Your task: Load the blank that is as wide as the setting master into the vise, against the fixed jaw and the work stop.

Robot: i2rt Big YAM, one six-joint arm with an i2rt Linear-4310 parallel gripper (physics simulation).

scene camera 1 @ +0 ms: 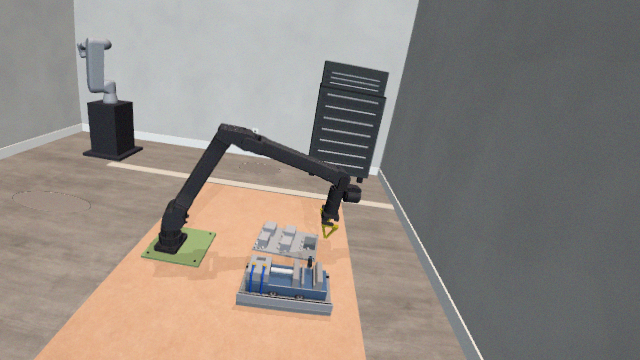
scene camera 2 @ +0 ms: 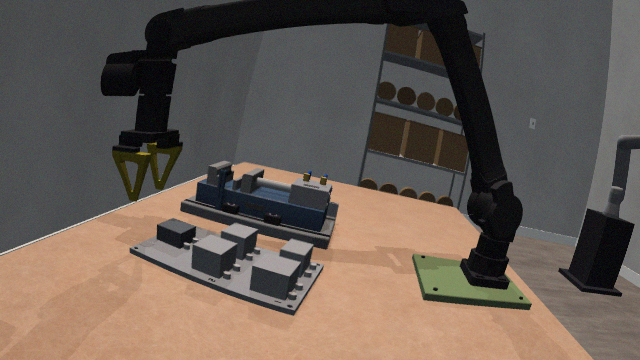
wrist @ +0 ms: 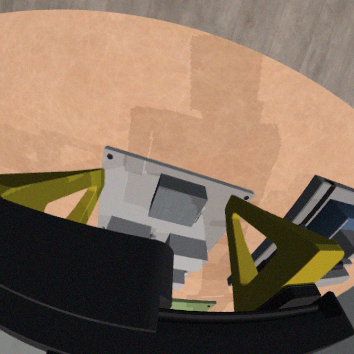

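Where they show: gripper, fingertip midpoint: [scene camera 1: 324, 231] [scene camera 2: 146, 194] [wrist: 167, 189]; arm's base at its link origin: [scene camera 1: 171, 243] [scene camera 2: 482, 277].
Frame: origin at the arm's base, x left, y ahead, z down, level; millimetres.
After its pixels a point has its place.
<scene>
My gripper [scene camera 1: 325, 230] {x 166, y 583, z -61 mm} [scene camera 2: 146, 194] {x 166, y 583, z -61 mm} [wrist: 167, 189] {x 166, y 583, z -61 mm} is open and empty, fingers down, above the outer end of the grey plate [scene camera 2: 145, 248] {x 220, y 548, z 3 mm} [wrist: 117, 190] {x 219, y 513, z 3 mm}. A darker grey block [scene camera 1: 310, 243] {x 125, y 531, z -21 mm} [scene camera 2: 175, 233] {x 174, y 518, z -19 mm} [wrist: 178, 202] {x 145, y 539, z -21 mm} stands at that end and shows between the fingers in the wrist view. Several lighter blocks, among them a large one [scene camera 2: 275, 276] {x 232, y 346, z -27 mm} and a narrower one [scene camera 2: 240, 240] {x 137, y 422, z -27 mm}, stand on the plate beside small pegs. The blue vise [scene camera 1: 300, 291] {x -176, y 509, z -39 mm} [scene camera 2: 265, 205] {x -69, y 439, z -36 mm} has a fixed jaw [scene camera 1: 318, 276] {x -145, y 559, z -84 mm} [scene camera 2: 219, 174] {x -45, y 534, z -78 mm}, a moving jaw [scene camera 1: 296, 274] {x -152, y 488, z -85 mm} [scene camera 2: 251, 181] {x -73, y 475, z -73 mm} and a dark stop post [scene camera 1: 310, 261] {x -74, y 530, z -84 mm}. No block shows between its jaws.
The vise stands close beside the plate on a grey base [scene camera 1: 282, 303] {x -223, y 459, z -23 mm} [scene camera 2: 300, 236] {x -37, y 360, z -3 mm}. Two blue hoses [scene camera 1: 262, 280] {x -198, y 388, z -81 mm} run at its cylinder end. The arm stands on a green board [scene camera 1: 197, 250] {x -11, y 110, z 1 mm} [scene camera 2: 435, 280] {x 57, y 113, z -1 mm}. A dark cabinet [scene camera 1: 347, 130] and a shelf rack [scene camera 2: 370, 125] stand farther off.
</scene>
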